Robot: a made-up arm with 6 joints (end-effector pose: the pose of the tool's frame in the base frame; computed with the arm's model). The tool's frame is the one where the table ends. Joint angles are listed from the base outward.
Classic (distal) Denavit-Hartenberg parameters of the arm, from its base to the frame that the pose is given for. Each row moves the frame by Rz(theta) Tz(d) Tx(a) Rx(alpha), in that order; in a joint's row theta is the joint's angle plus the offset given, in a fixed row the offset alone. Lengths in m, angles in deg.
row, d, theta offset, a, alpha
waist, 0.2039, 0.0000, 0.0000, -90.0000
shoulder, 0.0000, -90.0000, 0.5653, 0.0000
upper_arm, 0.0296, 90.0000, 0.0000, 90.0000
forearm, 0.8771, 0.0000, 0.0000, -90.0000
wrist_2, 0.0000, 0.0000, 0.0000, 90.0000
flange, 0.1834, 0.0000, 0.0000, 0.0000
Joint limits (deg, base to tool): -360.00..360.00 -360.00..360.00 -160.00..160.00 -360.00..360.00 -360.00..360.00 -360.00..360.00
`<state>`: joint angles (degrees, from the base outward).
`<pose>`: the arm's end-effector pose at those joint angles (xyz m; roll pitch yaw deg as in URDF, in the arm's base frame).
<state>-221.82 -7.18 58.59 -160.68 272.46 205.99</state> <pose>-0.6034 0.4188 1.1816 143.82 28.38 -70.80</pose>
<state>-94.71 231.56 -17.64 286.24 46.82 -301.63</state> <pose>-0.0136 1.0379 -0.9586 -144.39 -56.05 96.28</pose>
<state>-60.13 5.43 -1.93 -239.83 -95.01 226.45</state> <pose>-0.0128 -0.2354 1.6205 99.79 46.18 -23.18</pose>
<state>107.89 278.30 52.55 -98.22 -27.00 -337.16</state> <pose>0.2177 -1.0392 1.2000 21.22 -29.69 19.82</pose>
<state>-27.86 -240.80 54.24 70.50 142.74 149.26</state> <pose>0.5403 -0.1337 -0.8025 -28.43 29.21 41.25</pose>
